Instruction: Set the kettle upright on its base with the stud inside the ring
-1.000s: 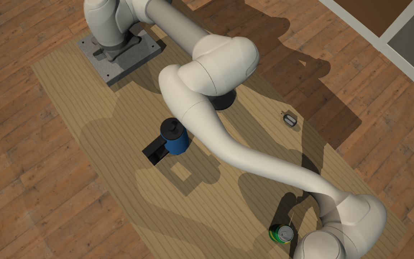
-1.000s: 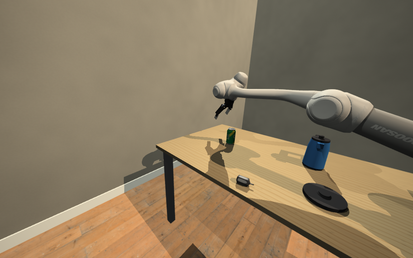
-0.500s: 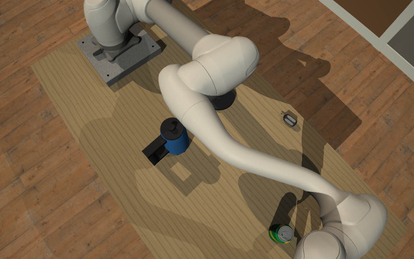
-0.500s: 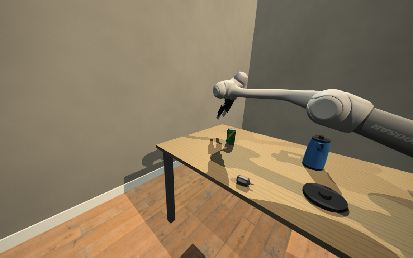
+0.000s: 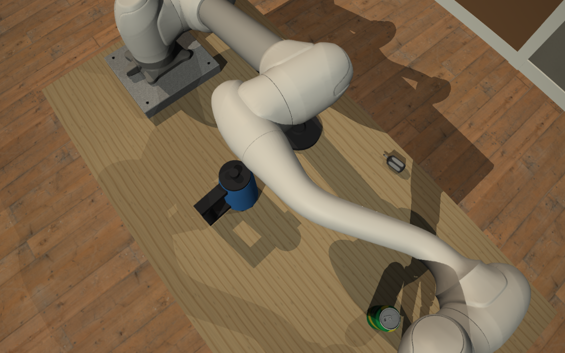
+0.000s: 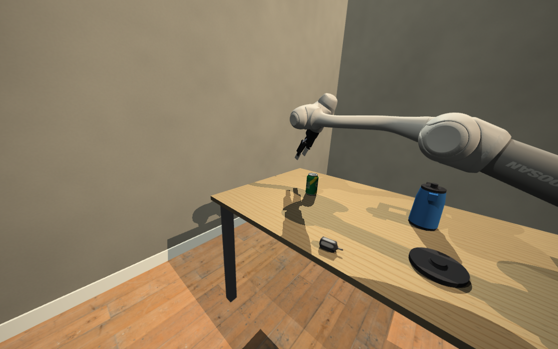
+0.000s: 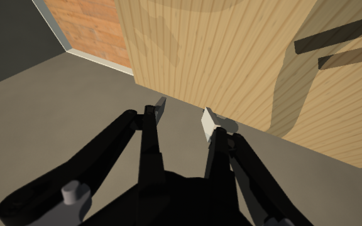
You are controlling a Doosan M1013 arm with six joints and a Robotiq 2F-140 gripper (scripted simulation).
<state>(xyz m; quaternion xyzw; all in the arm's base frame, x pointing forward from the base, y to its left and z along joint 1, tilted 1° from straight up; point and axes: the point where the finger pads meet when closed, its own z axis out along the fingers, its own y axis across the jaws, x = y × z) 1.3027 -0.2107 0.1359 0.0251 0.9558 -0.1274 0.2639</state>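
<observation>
My gripper is now 710 mm past the blue kettle, 70 mm to the right of it and 90 mm above it. From my hand the other things lie so: green soda can (180 mm behind, 160 mm to the left, 130 mm below); then round black base (760 mm behind, 390 mm to the left, 180 mm below); then small dark object (470 mm behind, 540 mm to the left, 170 mm below).
</observation>
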